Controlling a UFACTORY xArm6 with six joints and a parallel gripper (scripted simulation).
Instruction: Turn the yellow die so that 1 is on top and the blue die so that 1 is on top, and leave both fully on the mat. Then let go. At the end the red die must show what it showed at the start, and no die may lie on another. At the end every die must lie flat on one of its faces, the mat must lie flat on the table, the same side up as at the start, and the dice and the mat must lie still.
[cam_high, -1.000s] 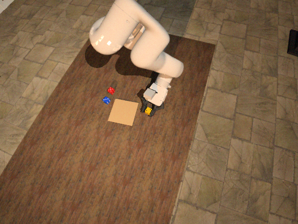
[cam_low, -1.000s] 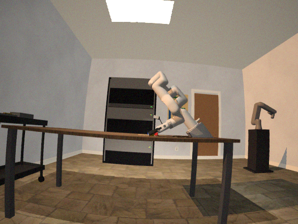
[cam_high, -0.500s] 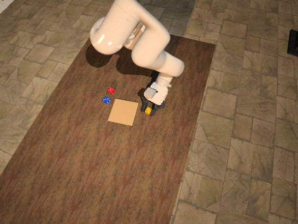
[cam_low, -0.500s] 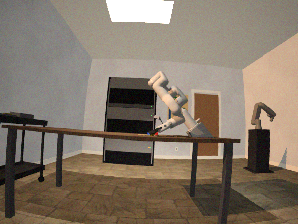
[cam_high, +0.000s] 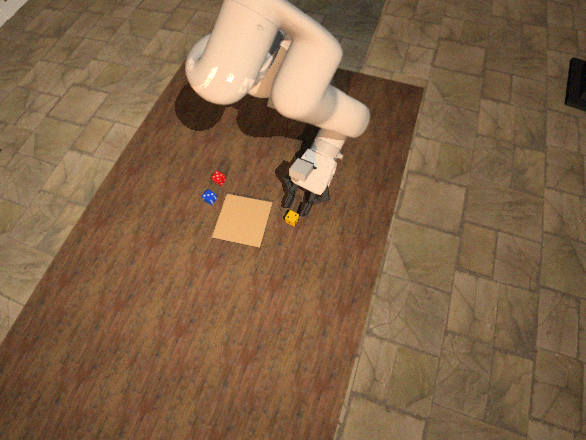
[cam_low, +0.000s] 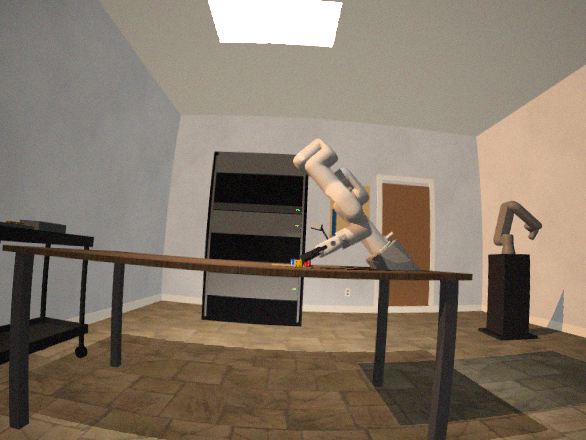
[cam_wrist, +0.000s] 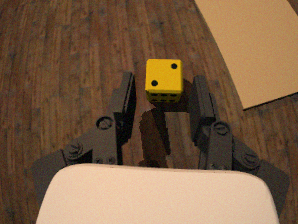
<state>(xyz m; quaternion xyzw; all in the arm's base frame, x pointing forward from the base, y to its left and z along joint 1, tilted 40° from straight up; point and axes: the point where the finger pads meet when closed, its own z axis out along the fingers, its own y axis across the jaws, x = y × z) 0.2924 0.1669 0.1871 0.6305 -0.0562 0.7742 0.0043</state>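
The yellow die lies 3 cm below my hand and 3 cm ahead of it. Round my hand: red die 26 cm to the right, 3 cm below; then tan mat 13 cm to the right, 9 cm ahead, 4 cm below; then blue die 25 cm to the right, 7 cm ahead, 3 cm below.
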